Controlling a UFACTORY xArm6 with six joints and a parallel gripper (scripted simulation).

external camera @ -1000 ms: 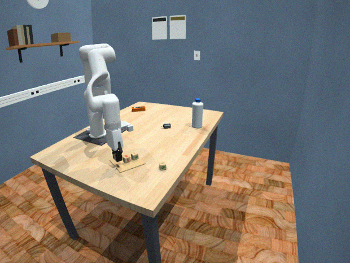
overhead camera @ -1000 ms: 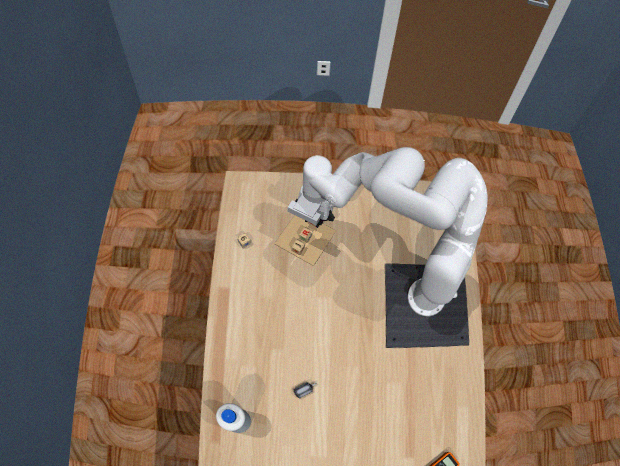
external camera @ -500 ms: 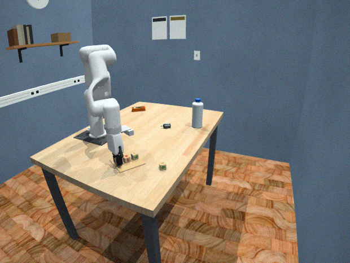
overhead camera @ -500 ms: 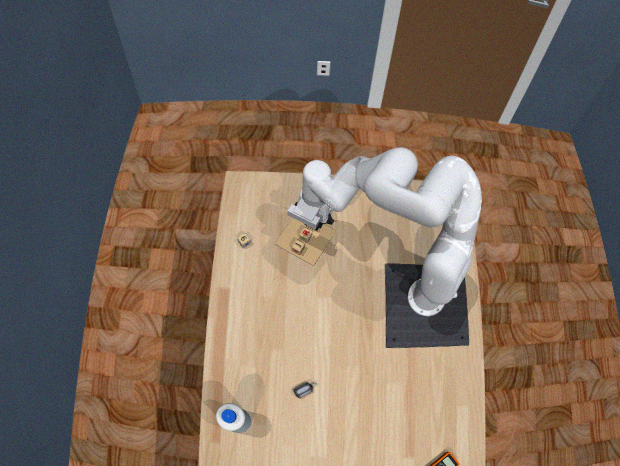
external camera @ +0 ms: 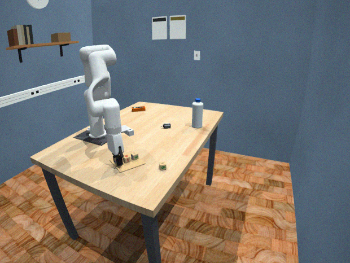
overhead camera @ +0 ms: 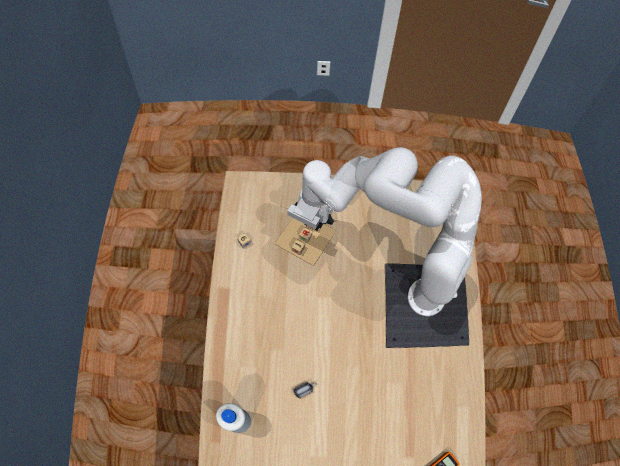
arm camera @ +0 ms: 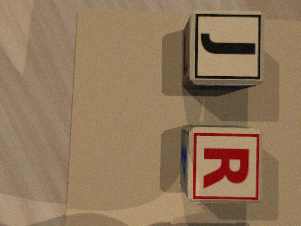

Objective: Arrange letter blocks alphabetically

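Right now the tan mat is 40 mm to the left of my hand, 30 mm below it and 30 mm ahead of it. Also, from my hand: orange device 840 mm to the left, 290 mm behind, 10 mm below; small dark object 520 mm to the left, 70 mm ahead, 10 mm below.
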